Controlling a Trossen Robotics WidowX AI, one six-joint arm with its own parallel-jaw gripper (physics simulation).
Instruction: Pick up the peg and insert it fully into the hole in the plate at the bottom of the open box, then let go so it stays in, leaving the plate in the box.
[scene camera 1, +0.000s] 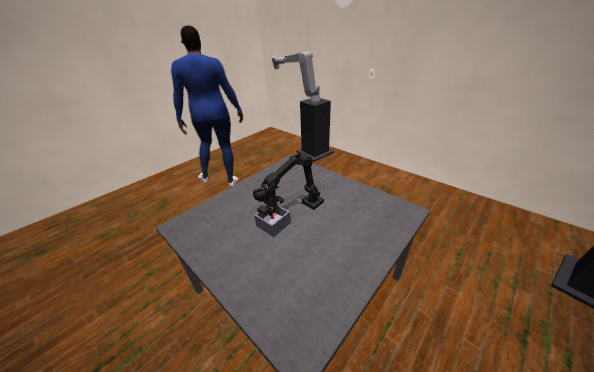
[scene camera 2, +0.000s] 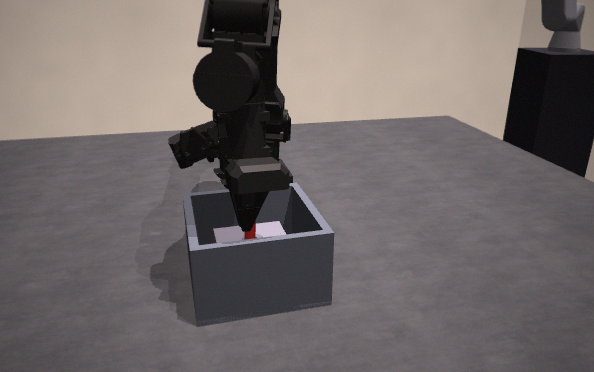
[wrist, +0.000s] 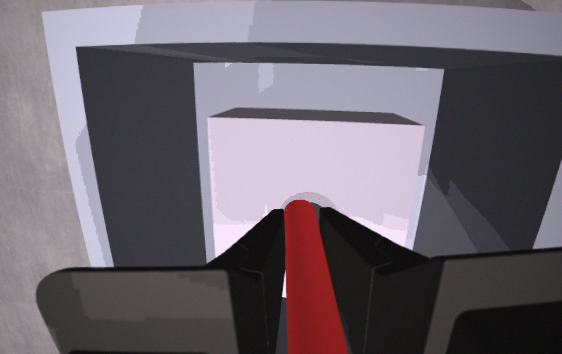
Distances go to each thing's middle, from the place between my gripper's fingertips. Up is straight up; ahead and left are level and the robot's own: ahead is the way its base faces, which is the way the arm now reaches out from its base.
My hand is 10 mm to the right of the grey box (scene camera 2: 236, 280) and 30 mm above it. Also, from my hand: pale plate (scene camera 2: 226, 234) (10 mm to the left, 40 mm below).
